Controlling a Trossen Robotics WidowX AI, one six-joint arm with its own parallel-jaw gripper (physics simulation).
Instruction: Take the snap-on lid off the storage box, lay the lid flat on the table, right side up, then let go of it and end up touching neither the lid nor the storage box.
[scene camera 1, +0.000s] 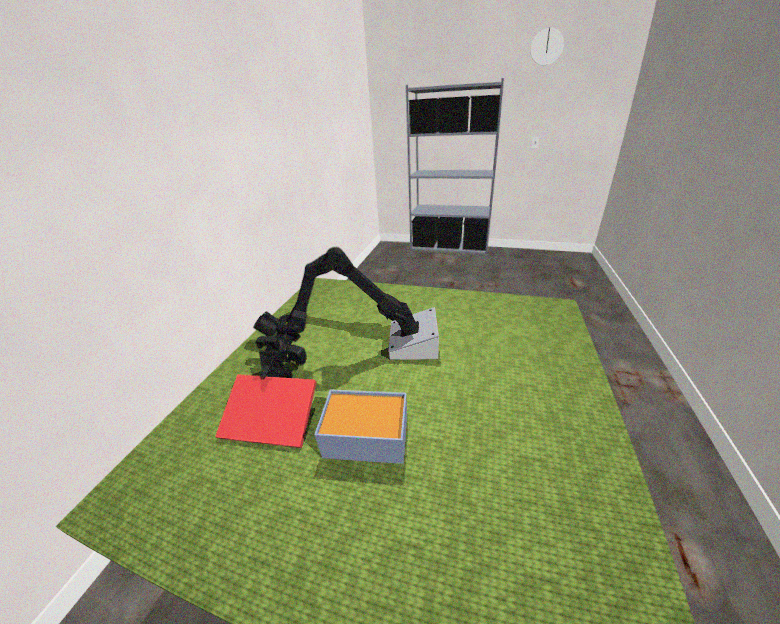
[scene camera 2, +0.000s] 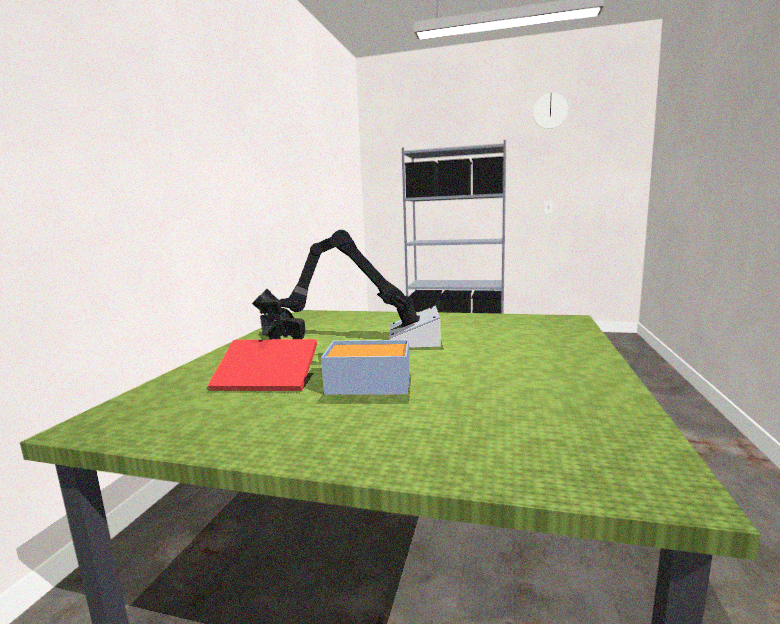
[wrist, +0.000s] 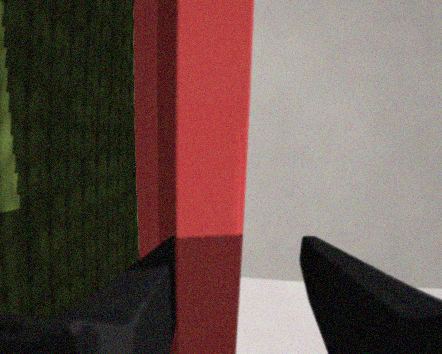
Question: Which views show the gripper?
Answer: Scene camera 1, scene camera 2 and the wrist view: all of them.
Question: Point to a red lid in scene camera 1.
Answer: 269, 410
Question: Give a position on a blue-grey storage box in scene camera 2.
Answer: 364, 366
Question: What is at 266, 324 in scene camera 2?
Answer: The gripper.
